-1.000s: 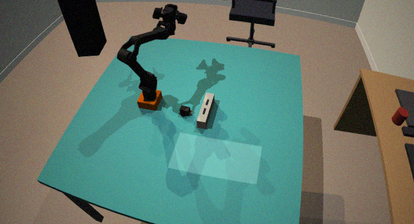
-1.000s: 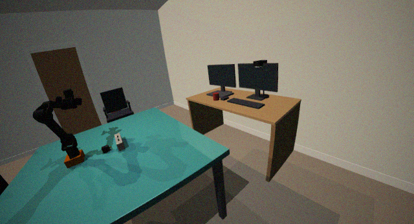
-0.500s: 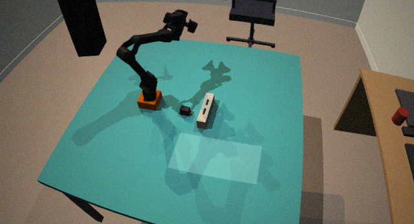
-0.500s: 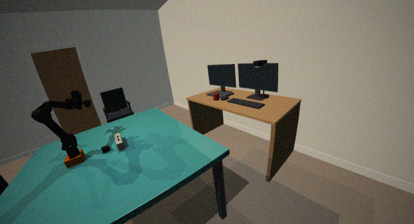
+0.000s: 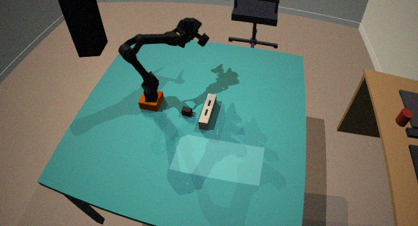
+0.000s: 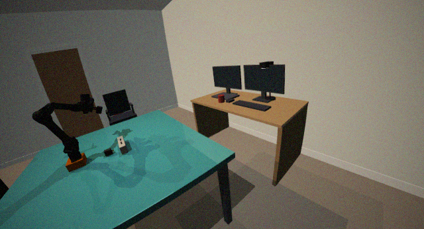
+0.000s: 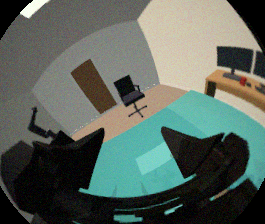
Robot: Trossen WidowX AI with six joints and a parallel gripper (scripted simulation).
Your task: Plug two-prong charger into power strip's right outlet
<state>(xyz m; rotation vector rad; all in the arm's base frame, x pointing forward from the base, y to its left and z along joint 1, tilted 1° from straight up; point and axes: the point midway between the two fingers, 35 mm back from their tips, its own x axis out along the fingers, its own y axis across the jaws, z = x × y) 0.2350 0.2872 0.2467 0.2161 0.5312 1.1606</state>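
My gripper tip is now 30 mm past the two-prong charger, 390 mm to the left of it and 270 mm above it.
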